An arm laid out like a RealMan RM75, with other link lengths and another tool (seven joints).
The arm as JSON. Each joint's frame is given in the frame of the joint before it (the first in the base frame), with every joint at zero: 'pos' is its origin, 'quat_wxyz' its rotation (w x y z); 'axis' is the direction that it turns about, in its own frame. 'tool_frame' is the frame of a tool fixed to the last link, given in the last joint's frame.
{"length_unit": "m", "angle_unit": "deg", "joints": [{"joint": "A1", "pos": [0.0, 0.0, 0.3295], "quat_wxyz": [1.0, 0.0, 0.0, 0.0], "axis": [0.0, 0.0, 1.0]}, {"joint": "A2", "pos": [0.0, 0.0, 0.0], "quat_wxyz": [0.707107, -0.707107, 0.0, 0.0], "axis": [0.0, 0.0, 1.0]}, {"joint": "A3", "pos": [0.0, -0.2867, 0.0], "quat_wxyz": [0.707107, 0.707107, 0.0, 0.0], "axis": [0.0, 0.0, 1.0]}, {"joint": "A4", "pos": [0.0, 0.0, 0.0], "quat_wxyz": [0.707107, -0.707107, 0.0, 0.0], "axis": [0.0, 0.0, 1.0]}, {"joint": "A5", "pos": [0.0, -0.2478, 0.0], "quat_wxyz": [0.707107, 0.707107, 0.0, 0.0], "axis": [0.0, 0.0, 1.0]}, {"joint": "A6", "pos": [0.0, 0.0, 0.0], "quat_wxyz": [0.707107, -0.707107, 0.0, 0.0], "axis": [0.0, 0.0, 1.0]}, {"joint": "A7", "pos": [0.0, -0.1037, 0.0], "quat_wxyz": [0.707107, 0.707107, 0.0, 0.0], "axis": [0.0, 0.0, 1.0]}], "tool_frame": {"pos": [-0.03, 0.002, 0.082], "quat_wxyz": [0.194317, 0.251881, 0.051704, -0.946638]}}
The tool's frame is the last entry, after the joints.
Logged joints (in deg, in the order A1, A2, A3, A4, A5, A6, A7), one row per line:
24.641 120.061 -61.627 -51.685 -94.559 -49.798 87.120
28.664 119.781 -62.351 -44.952 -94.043 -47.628 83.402
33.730 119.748 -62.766 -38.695 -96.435 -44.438 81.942
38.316 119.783 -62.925 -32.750 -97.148 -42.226 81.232
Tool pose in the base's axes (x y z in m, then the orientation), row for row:
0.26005 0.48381 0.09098 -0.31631 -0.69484 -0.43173 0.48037
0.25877 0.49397 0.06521 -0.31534 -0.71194 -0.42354 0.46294
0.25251 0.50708 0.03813 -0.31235 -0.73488 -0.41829 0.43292
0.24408 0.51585 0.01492 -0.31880 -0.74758 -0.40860 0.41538
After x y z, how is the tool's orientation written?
As a quaternion, x y z w.
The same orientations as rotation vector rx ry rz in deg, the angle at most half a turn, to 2 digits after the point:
-44.21 -97.11 -60.34
-44.41 -100.28 -59.65
-44.59 -104.92 -59.72
-45.88 -107.59 -58.80

